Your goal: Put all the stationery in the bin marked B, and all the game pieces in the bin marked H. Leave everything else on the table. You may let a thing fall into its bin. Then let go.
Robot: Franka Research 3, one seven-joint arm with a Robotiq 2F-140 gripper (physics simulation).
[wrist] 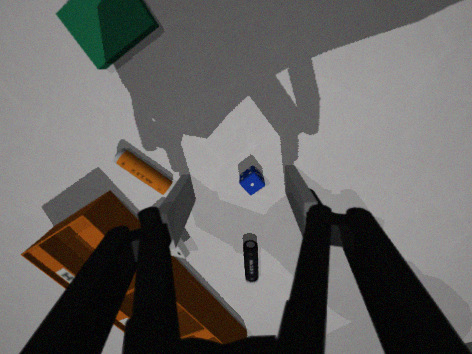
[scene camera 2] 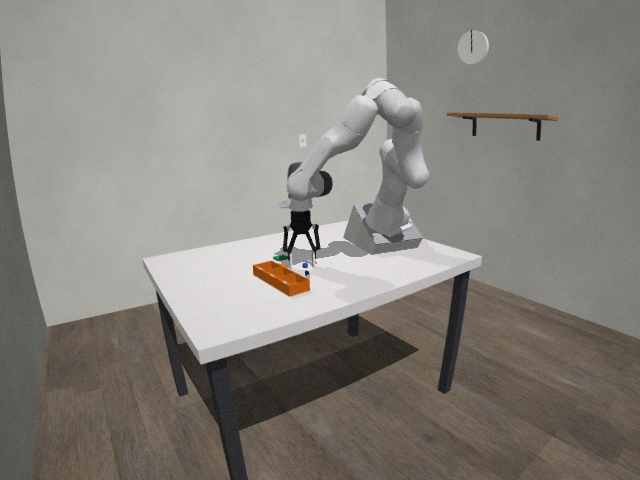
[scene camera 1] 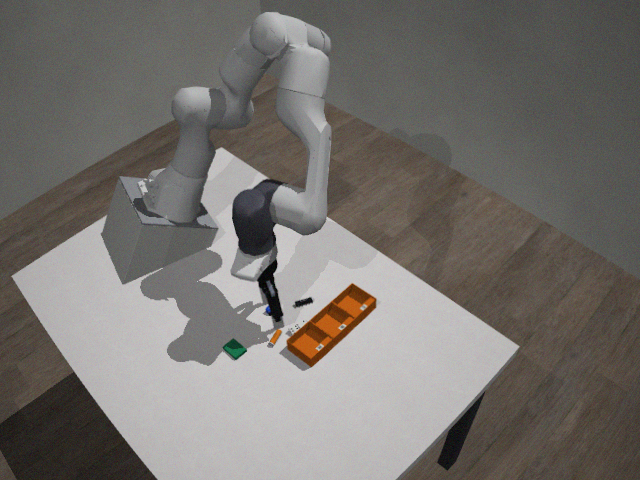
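Note:
My gripper (scene camera 1: 278, 321) (scene camera 2: 302, 266) (wrist: 238, 183) is partly open and points down low over the table, with nothing held. A blue die (scene camera 1: 268, 310) (scene camera 2: 305, 265) (wrist: 252, 181) lies on the table, between the open fingers in the wrist view. A white domino (scene camera 1: 294, 327) lies beside the orange bins; a finger mostly hides it in the wrist view. A black cylinder with lettering (scene camera 1: 303, 302) (scene camera 2: 307, 273) (wrist: 251, 262) and an orange cylinder (scene camera 1: 275, 337) (wrist: 145, 171) lie nearby. Bin H (scene camera 1: 311, 338) is the end compartment near the orange cylinder; bin B (scene camera 1: 330, 322) is the middle one.
A flat green block (scene camera 1: 234, 348) (scene camera 2: 280, 257) (wrist: 107, 30) lies beyond the orange cylinder, away from the bins. The three-compartment orange tray (scene camera 2: 298, 289) has low walls, and its third compartment (scene camera 1: 354, 303) is at the other end. The arm's shadow falls across the white table (scene camera 1: 361, 413).

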